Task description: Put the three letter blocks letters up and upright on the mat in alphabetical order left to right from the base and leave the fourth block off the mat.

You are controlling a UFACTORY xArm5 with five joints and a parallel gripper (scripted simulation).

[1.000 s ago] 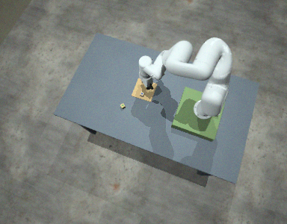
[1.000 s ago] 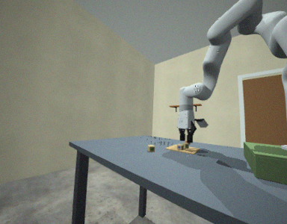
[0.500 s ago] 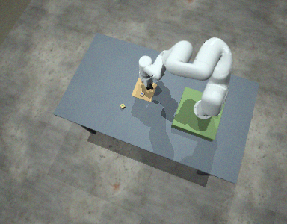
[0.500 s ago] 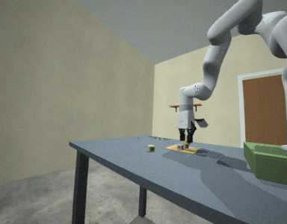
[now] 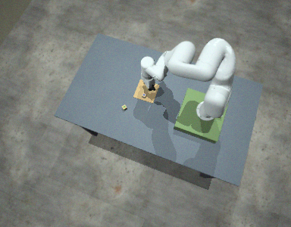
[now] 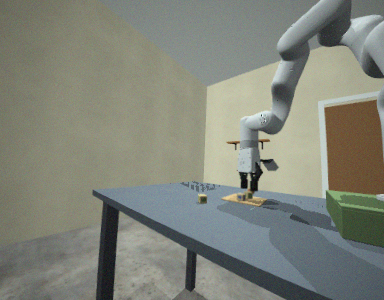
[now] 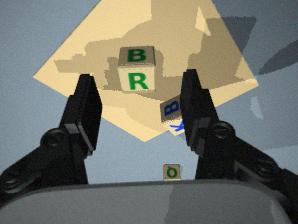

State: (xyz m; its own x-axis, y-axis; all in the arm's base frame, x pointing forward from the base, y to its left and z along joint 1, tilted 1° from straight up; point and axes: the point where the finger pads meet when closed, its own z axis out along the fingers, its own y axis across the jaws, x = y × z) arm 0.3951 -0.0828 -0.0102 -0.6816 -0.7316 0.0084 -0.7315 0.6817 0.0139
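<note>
Right now the mat is 10 mm ahead of my hand, 20 mm to the left of it and 50 mm below it. From my hand the other things lie so: block (120 mm ahead, 180 mm to the left, 40 mm below).
</note>
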